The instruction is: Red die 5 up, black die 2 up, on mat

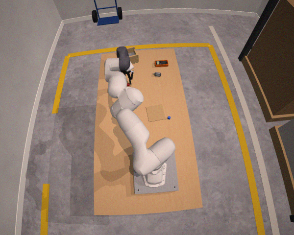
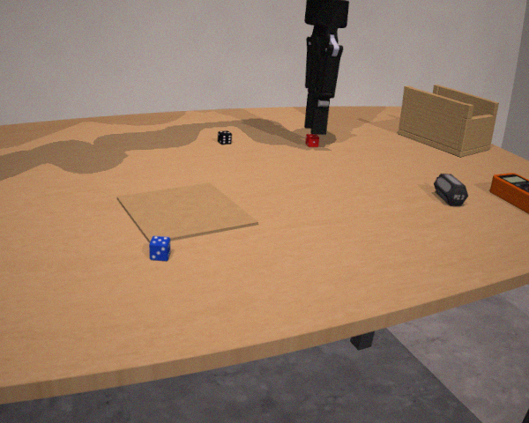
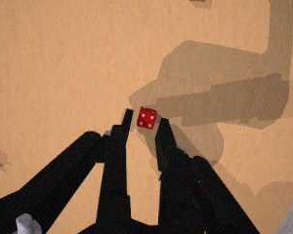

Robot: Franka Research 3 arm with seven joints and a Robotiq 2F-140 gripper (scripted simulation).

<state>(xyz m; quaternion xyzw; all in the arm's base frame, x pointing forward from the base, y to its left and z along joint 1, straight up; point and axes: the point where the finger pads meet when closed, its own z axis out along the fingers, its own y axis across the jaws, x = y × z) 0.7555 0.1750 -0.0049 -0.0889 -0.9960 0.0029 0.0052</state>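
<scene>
My gripper is now 5 cm above the red die. The rest, counted from my hand: dark grey device (10 cm ahead, 27 cm to the right, 4 cm below); black die (16 cm behind, 4 cm to the left, 5 cm below); wooden box (32 cm ahead, 1 cm to the right, 1 cm below).
</scene>
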